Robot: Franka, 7 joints.
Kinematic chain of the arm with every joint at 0, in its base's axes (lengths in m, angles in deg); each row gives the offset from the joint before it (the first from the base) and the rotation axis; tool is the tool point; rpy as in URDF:
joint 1: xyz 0 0 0.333 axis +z
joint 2: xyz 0 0 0 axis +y
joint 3: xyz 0 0 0.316 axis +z
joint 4: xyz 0.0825 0 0 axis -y
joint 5: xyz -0.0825 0 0.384 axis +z
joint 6: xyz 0 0 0 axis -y
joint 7: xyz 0.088 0 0 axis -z
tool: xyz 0 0 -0.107 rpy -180 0 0
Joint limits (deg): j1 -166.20..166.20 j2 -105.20..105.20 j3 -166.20..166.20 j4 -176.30..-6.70 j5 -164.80..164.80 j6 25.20..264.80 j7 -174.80..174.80
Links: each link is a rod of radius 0.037 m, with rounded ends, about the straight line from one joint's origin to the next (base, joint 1, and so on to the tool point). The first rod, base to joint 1, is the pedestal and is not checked.
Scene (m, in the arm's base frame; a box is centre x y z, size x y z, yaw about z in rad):
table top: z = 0
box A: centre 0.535 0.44 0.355 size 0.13 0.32 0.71 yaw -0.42
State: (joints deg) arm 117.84 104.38 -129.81 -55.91 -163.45 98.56 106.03
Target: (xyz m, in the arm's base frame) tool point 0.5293 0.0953 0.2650
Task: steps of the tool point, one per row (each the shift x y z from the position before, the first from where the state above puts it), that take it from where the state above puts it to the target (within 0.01 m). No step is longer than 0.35 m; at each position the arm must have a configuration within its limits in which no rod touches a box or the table.
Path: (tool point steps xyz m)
1: 0.2085 -0.0580 0.2094
2: 0.1668 -0.1651 0.1844
3: 0.0743 -0.2383 0.1410
4: 0.0640 -0.0912 -0.0264
5: 0.0640 -0.0759 -0.0636
6: 0.0529 -0.0564 -0.0954
7: 0.0310 -0.0363 -0.1184
8: 0.0006 -0.0190 -0.1298
9: 0.0071 0.0379 -0.0721
10: -0.0027 0.0143 -0.0707
11: -0.0102 -0.0079 -0.0612
12: -0.0149 -0.0260 -0.0450

